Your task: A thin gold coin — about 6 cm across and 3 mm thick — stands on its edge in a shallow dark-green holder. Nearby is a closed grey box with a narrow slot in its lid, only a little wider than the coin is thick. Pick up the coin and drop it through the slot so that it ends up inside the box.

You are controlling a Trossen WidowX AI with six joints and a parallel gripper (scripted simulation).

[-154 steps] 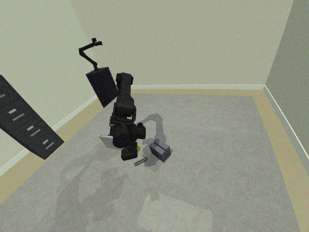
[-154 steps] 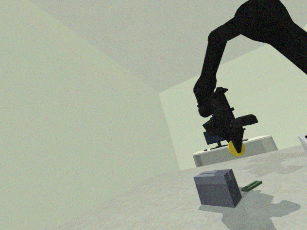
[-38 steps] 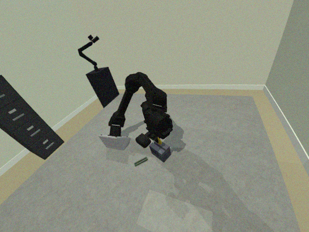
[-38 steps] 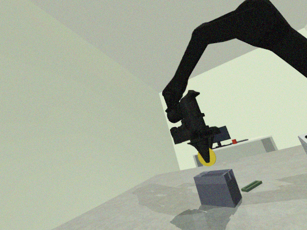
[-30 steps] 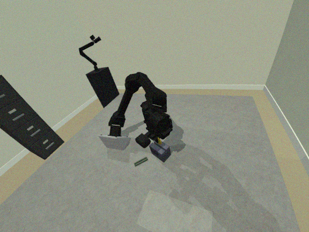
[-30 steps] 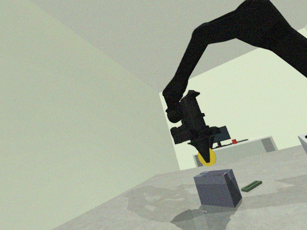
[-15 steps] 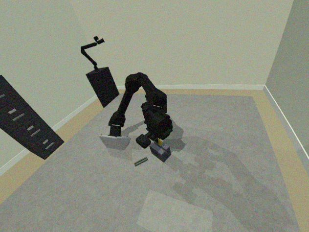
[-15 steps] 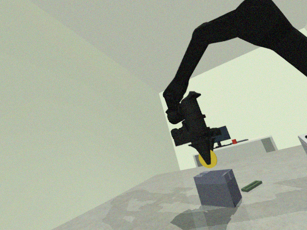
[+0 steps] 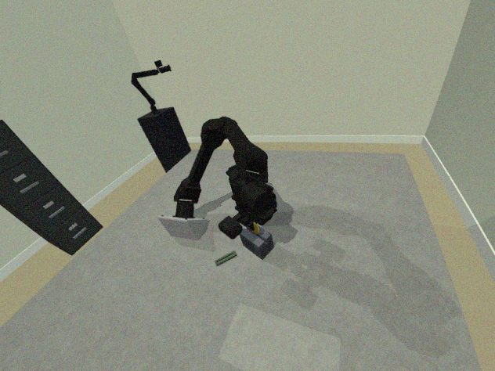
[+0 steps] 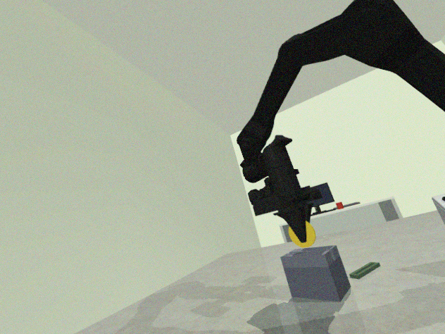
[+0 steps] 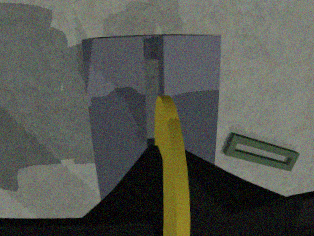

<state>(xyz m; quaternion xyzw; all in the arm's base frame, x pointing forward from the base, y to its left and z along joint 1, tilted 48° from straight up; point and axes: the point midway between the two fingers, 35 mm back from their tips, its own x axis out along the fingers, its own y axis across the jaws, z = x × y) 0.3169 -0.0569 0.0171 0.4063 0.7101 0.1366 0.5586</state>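
Now: the gold coin 2 cm above my gripper tip.
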